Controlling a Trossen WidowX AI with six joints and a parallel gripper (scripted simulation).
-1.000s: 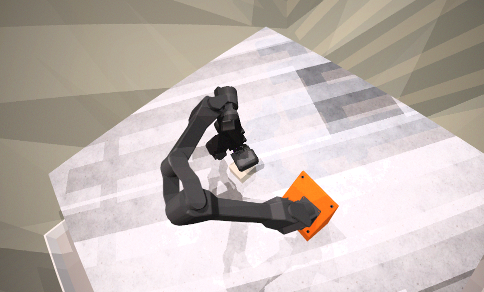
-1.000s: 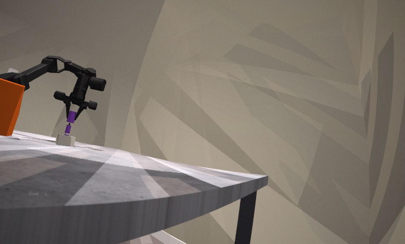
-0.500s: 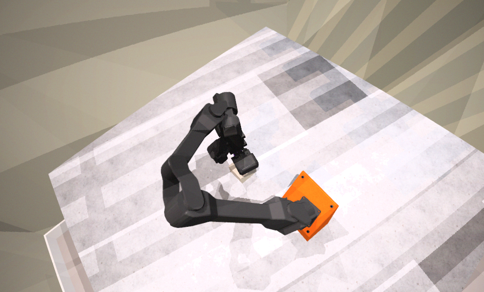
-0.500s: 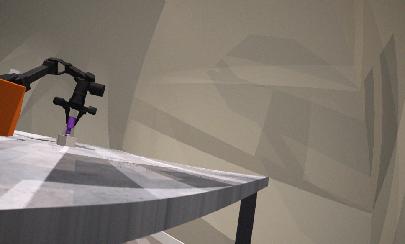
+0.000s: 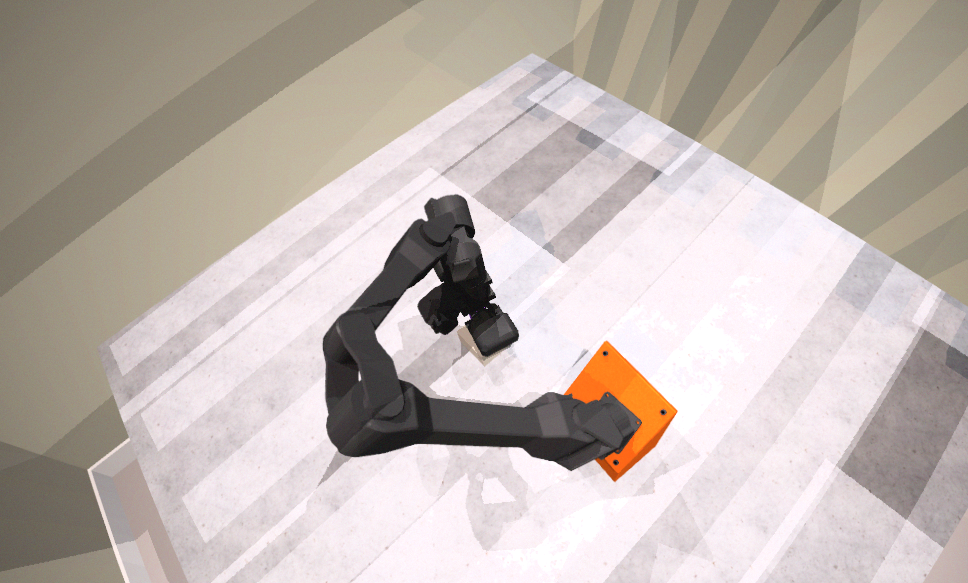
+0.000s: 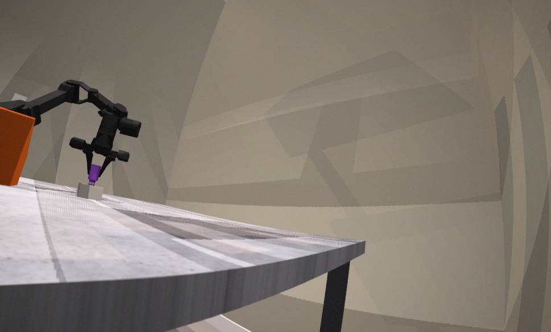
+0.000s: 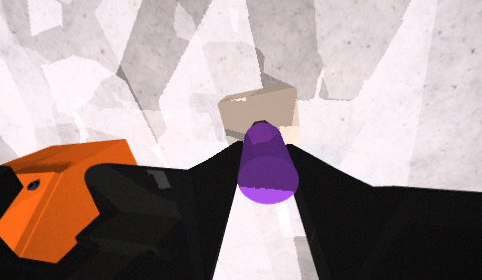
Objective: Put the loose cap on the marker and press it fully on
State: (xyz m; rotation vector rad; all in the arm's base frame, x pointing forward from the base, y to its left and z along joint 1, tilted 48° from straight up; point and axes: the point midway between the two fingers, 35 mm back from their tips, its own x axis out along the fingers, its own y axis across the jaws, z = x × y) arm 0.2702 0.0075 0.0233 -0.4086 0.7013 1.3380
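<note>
My gripper tip is 1 cm below the purple cap. Also, from my gripper tip: holder block 5 cm below.
</note>
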